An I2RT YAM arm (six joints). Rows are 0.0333 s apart.
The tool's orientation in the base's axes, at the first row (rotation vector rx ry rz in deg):
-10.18 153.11 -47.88
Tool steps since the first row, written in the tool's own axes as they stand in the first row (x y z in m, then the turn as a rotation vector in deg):
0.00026 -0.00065 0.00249 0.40 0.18 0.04
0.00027 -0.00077 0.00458 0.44 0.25 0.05
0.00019 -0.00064 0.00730 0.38 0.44 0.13
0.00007 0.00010 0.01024 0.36 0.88 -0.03
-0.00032 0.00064 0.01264 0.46 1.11 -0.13
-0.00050 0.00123 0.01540 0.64 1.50 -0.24
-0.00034 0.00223 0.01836 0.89 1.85 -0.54
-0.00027 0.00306 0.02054 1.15 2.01 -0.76
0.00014 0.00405 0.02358 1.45 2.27 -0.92
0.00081 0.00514 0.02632 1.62 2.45 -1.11
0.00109 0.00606 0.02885 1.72 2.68 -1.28
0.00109 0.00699 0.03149 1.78 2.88 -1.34
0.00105 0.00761 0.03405 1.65 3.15 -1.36
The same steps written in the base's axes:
0.00064 -0.00191 -0.00162 -0.36 0.04 -0.24
0.00137 -0.00312 -0.00317 -0.40 0.08 -0.30
0.00240 -0.00444 -0.00532 -0.32 0.21 -0.46
0.00352 -0.00537 -0.00798 -0.36 0.66 -0.58
0.00472 -0.00611 -0.01003 -0.50 0.88 -0.66
0.00585 -0.00706 -0.01245 -0.71 1.22 -0.85
0.00672 -0.00784 -0.01535 -1.06 1.61 -0.89
0.00740 -0.00833 -0.01752 -1.38 1.80 -0.88
0.00806 -0.00922 -0.02055 -1.72 2.04 -0.99
0.00838 -0.00993 -0.02347 -1.95 2.25 -1.00
0.00898 -0.01058 -0.02603 -2.11 2.51 -1.02
0.00989 -0.01122 -0.02860 -2.19 2.69 -1.11
0.01082 -0.01206 -0.03092 -2.08 2.95 -1.21

